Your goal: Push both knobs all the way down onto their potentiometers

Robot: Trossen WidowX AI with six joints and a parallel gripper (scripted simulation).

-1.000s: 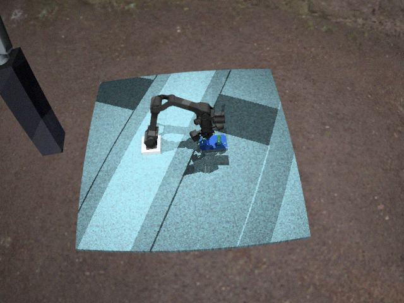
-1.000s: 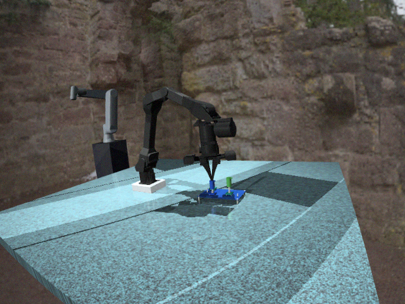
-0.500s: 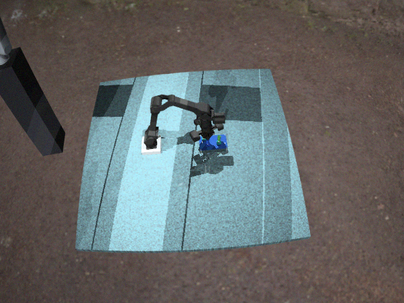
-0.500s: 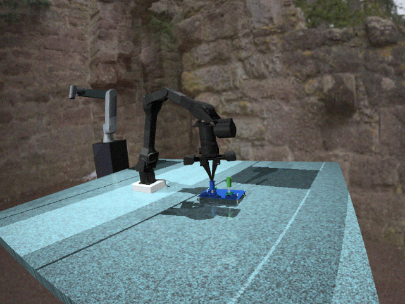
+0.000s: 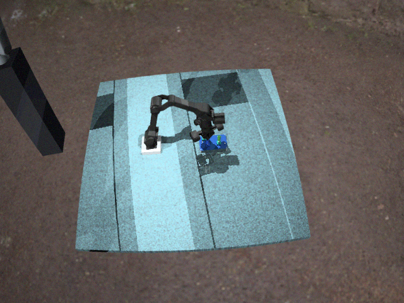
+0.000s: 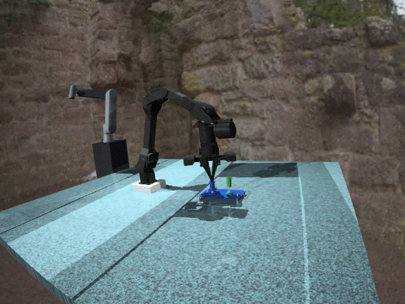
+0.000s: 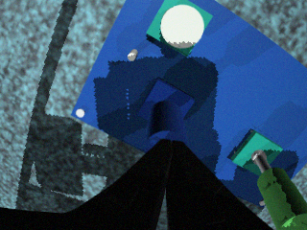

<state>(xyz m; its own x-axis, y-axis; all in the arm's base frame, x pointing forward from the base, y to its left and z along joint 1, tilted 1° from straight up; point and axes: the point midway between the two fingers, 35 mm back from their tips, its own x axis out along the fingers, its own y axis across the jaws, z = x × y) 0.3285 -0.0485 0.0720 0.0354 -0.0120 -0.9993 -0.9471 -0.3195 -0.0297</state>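
My gripper tip is 10 mm above the blue knob. Round my gripper tip: green knob (70 mm ahead).
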